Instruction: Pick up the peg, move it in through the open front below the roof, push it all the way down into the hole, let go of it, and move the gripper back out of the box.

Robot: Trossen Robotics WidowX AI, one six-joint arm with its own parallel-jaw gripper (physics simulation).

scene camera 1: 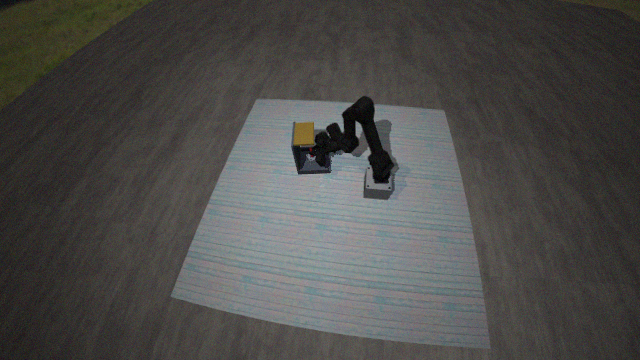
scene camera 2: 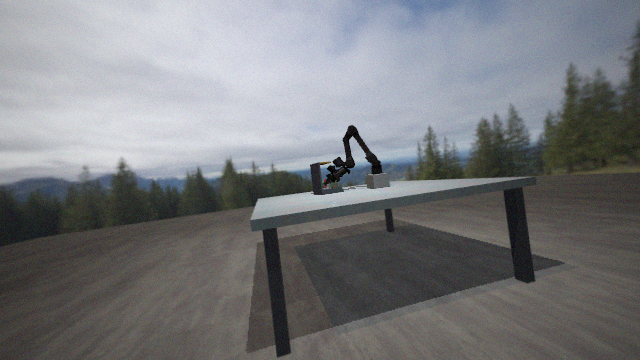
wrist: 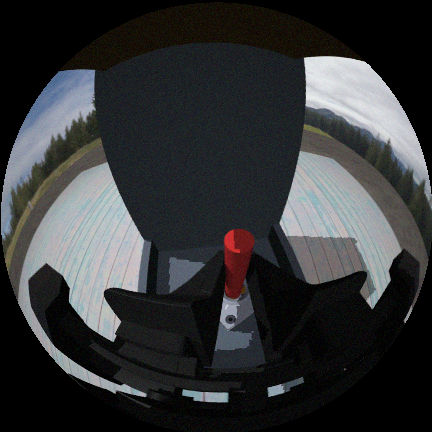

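Where they show: gripper, between the fingertips: [scene camera 1: 308,152] [scene camera 2: 323,184] [wrist: 234,255]; arm's base, origin of its link: [scene camera 1: 380,177] [scene camera 2: 377,173].
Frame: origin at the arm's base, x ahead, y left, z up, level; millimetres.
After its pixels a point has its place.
The red peg [wrist: 238,262] @(z -4, x 327, y -173 mm) [scene camera 1: 311,152] [scene camera 2: 325,184] stands roughly upright between the fingertips in the wrist view. My gripper [wrist: 234,255] @(z -30, x 347, y -176 mm) [scene camera 1: 314,155] @(z -30, x 347, y -176 mm) [scene camera 2: 327,183] @(z -30, x 347, y -176 mm) is shut on it, in the open front of the box below the roof. The box has a dark back wall [wrist: 200,150] @(z 25, x 399, y -159 mm) [scene camera 2: 316,179] @(z 11, x 408, y -152 mm) and a yellow roof [scene camera 1: 303,134] @(z 125, x 356, y -155 mm) [scene camera 2: 325,163] @(z 115, x 346, y -101 mm). A light plate [wrist: 231,319] @(z -60, x 305, y -170 mm) with a screw lies on the box floor, under the peg. The peg's lower end is at this plate; the hole is hidden, so I cannot tell how deep the peg sits.
The roof's underside [wrist: 215,25] spans the top of the wrist view, above the gripper. Low dark side rims [wrist: 292,255] @(z -65, x 356, y -242 mm) edge the box floor on both sides. The arm's grey base block [scene camera 1: 378,189] @(z -9, x 15, y 60 mm) [scene camera 2: 377,180] @(z -46, x 47, y 59 mm) stands to the right of the box on the pale striped table top [scene camera 1: 325,250] @(z -99, x 253, y 313 mm) [scene camera 2: 300,210] @(z -98, x 732, y 519 mm).
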